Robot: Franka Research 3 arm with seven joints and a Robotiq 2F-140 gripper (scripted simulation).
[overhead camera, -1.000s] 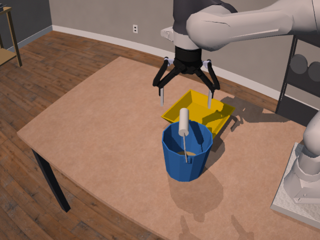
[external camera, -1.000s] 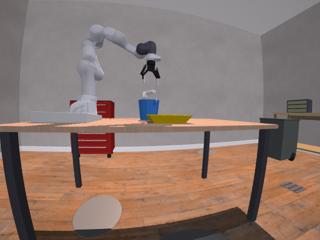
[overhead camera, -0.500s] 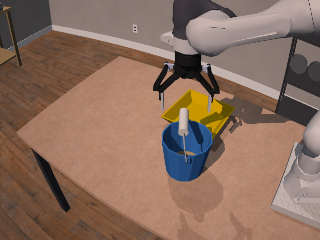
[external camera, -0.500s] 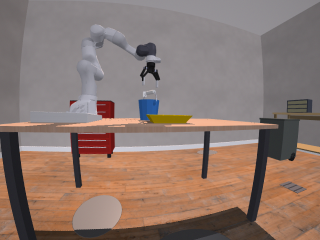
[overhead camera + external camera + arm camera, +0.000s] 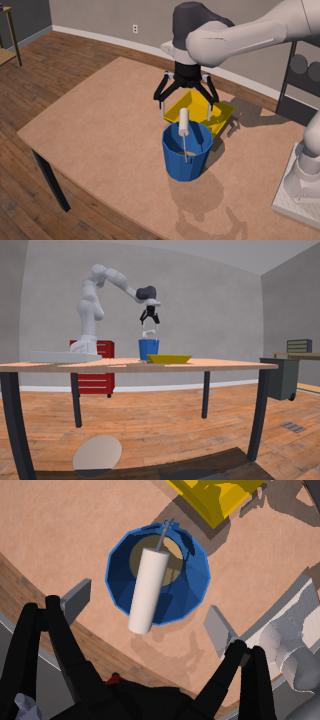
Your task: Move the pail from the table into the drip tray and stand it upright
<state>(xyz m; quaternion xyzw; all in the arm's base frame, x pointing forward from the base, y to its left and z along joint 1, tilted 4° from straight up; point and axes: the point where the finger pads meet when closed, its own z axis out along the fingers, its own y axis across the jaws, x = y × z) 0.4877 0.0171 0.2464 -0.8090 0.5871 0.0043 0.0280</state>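
Right now the pail handle is 60 mm below my hand. Also, from my hand: blue pail (10 mm behind, 130 mm below); yellow drip tray (20 mm ahead, 300 mm to the right, 260 mm below).
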